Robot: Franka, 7 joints.
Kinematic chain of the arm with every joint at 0, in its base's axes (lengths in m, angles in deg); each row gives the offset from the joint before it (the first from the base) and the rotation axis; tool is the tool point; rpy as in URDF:
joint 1: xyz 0 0 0.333 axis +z
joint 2: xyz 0 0 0 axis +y
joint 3: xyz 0 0 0.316 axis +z
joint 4: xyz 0.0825 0 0 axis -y
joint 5: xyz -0.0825 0 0.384 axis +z
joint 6: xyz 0 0 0 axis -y
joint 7: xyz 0.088 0 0 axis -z
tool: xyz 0 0 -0.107 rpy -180 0 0
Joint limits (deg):
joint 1: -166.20..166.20
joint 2: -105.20..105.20
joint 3: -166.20..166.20
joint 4: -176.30..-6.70
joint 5: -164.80..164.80
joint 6: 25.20..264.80
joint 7: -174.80..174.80
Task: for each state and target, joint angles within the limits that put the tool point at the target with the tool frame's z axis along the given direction. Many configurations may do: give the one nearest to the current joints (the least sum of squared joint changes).
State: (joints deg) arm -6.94 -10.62 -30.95 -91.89 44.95 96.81 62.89
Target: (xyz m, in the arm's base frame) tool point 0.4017 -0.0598 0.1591 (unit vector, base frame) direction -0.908 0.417 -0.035
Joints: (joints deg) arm 2.58 35.82 -15.56 -116.13 16.70 61.70 62.89
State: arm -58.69 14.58 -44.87 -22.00 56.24 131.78 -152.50
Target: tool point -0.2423 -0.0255 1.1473 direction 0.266 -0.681 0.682
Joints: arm -60.43 -20.86 -51.85 -32.19 62.14 131.89 -152.50
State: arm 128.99 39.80 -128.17 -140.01 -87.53 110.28 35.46
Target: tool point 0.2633 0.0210 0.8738 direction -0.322 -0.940 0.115
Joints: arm 128.75 50.53 -146.42 -105.95 -69.27 89.31 35.46
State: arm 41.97 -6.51 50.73 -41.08 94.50 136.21 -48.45
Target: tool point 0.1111 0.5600 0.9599 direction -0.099 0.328 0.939
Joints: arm 47.00 27.83 67.27 -35.90 136.78 146.47 -48.45
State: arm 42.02 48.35 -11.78 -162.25 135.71 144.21 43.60
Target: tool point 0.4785 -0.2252 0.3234 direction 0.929 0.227 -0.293
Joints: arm 14.70 5.59 -41.74 -132.67 119.15 132.85 43.60
